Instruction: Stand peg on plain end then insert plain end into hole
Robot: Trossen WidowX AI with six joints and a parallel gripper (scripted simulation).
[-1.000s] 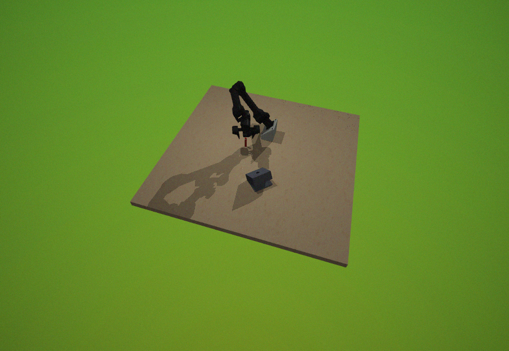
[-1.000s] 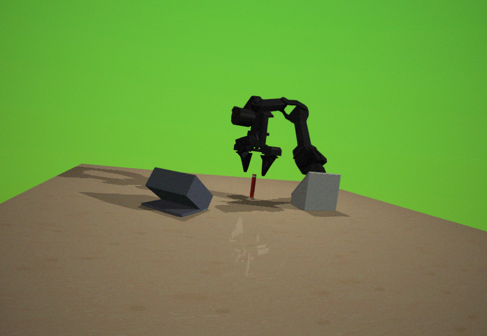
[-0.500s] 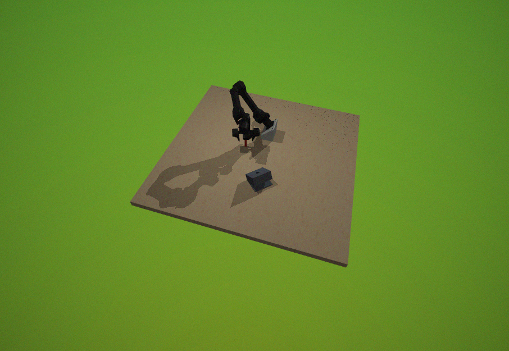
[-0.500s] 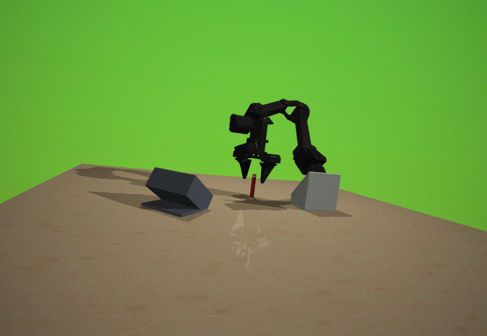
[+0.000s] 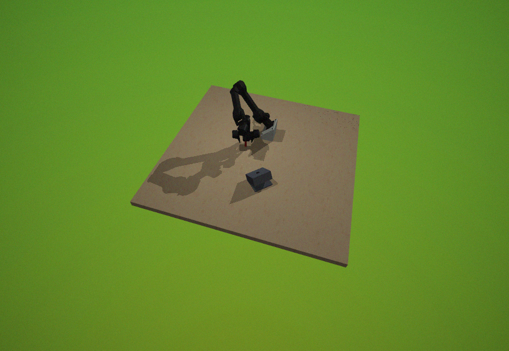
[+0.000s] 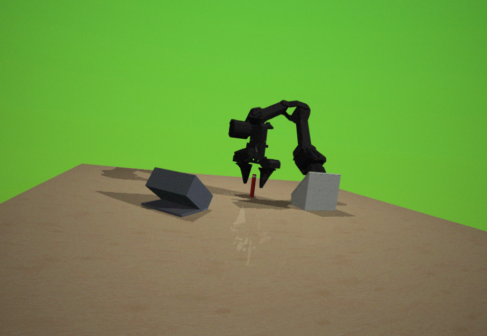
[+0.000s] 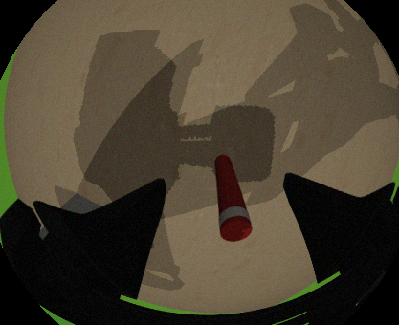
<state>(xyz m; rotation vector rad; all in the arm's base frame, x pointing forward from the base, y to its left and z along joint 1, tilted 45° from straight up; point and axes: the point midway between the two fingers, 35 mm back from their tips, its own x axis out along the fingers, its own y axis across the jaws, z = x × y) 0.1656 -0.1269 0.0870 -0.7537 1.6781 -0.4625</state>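
Now: gripper tip 290 mm short of the panel and 140 mm to the right of it. Round my gripper tip: flat base plate: 300 mm ahead, 150 mm to the left, 40 mm below; red peg: 20 mm above.
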